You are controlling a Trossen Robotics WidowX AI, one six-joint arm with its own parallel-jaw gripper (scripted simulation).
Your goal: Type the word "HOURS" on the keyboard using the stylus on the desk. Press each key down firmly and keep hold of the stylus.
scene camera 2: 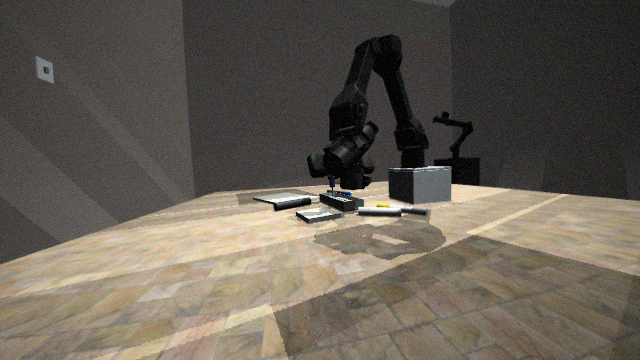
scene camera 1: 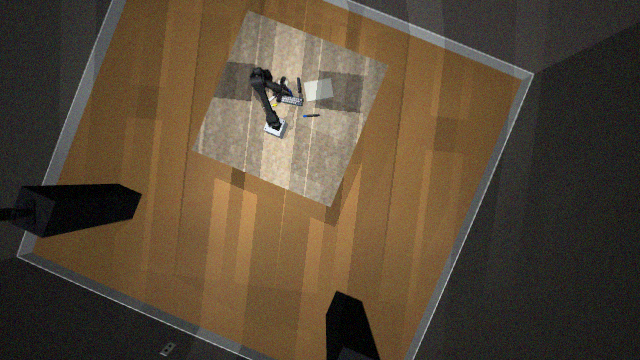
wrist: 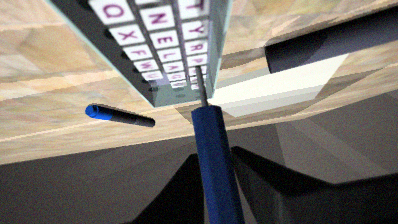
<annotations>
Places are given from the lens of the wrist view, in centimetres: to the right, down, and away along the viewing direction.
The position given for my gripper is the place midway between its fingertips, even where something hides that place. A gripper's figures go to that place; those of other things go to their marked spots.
my gripper (wrist: 214, 157): 1, 3, 11
white sheet (wrist: 256, 91): 8, -3, 27
</annotations>
